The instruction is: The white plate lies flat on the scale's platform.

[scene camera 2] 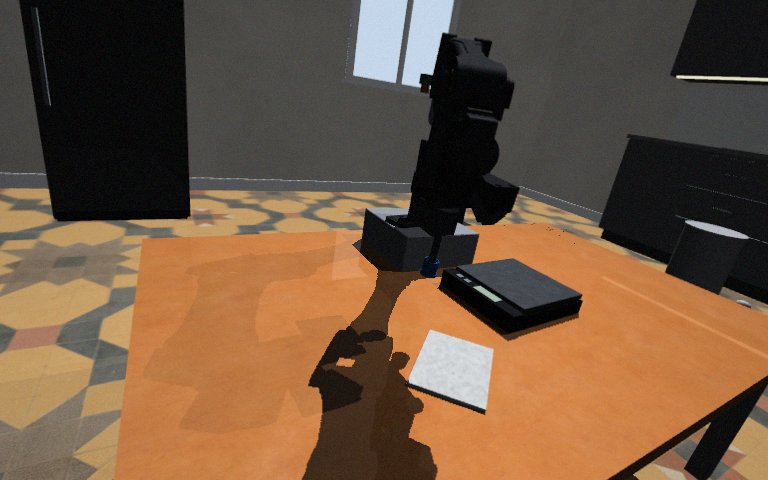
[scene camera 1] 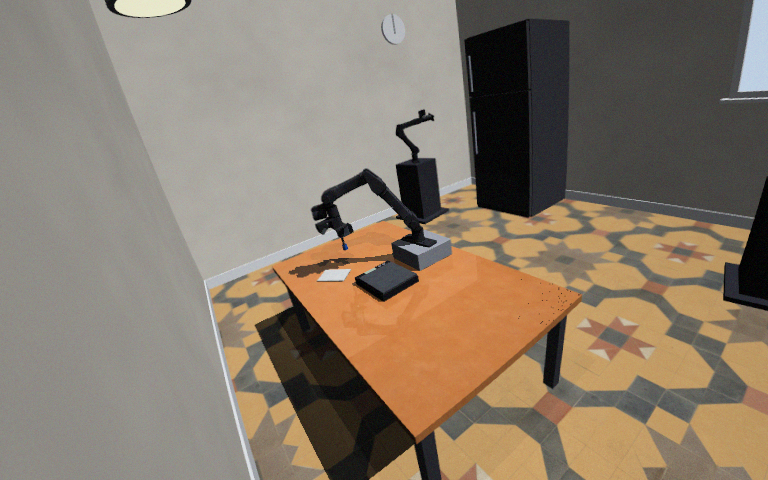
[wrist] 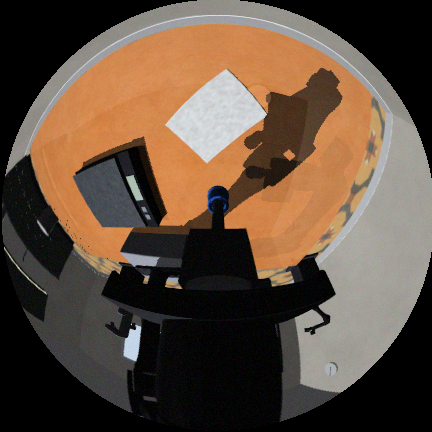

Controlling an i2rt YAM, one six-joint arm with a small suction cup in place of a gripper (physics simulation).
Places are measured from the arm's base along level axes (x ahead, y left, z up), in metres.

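Pixels of known places: hand, its tool point: [scene camera 2: 428,273] [scene camera 1: 345,248] [wrist: 217,195]; arm's base, origin of its link: [scene camera 1: 418,241] [wrist: 159,270].
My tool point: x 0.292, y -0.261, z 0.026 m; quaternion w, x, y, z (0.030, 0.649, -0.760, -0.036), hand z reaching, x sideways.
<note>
Ahead of a thing's pixels: the offset from my tool point to its top centre. Level surfaces: height alone.
A white square plate {dx +0.103, dy -0.012, dz -0.112 m} [scene camera 1: 334,275] [scene camera 2: 454,369] [wrist: 216,116] lies flat on the table, apart from the scale. The black scale {dx -0.003, dy +0.291, dz -0.072 m} [scene camera 1: 386,279] [scene camera 2: 521,285] [wrist: 112,192] stands beside it, with a dark square platform, a pale display and small buttons along one edge. The platform bears no object. My gripper, a blue suction cup [scene camera 1: 345,247] [scene camera 2: 429,267] [wrist: 218,198], hangs above the table, pointing down. It touches neither the plate nor the scale, and it holds nothing.
The orange table {dz -0.117 m} [scene camera 1: 447,339] [scene camera 2: 226,339] [wrist: 150,65] bears the grey base block [scene camera 1: 421,252] [scene camera 2: 385,243] [wrist: 155,246] of my arm, close to the scale. The arm's dark shadow falls across the table beside the plate. A tall black fridge [scene camera 1: 509,118] [scene camera 2: 113,113] stands on the floor beyond.
</note>
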